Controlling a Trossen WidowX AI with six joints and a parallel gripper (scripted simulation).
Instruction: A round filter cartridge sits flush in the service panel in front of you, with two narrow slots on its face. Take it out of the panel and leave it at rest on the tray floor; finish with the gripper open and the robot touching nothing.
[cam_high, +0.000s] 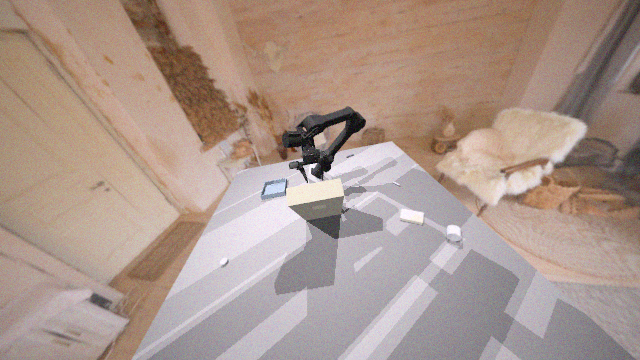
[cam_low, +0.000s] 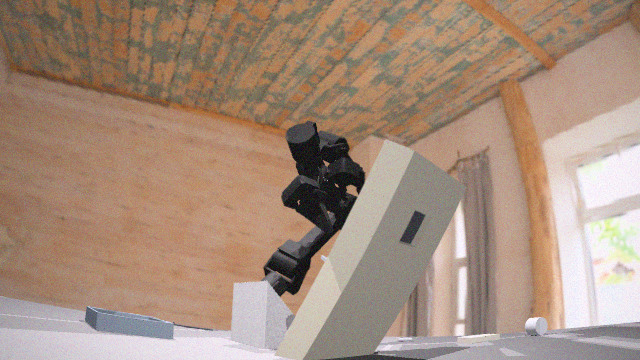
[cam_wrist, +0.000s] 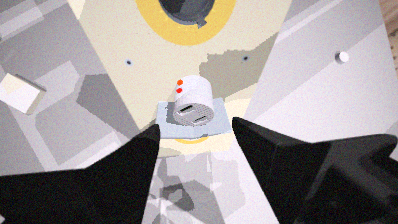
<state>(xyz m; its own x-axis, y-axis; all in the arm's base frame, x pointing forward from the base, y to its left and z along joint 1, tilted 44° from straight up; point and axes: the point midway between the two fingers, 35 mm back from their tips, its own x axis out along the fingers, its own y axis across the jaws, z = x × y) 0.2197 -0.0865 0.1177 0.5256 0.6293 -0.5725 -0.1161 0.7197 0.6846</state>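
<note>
Now: the round filter cartridge 4 cm below my gripper tip and 2 cm ahead of it. Round my gripper tip: beige service panel (7 cm ahead, 6 cm below, 1 cm to the left); then blue-grey tray (31 cm to the right, 28 cm behind, 21 cm below); then white flat block (41 cm to the left, 21 cm below, 6 cm ahead).
</note>
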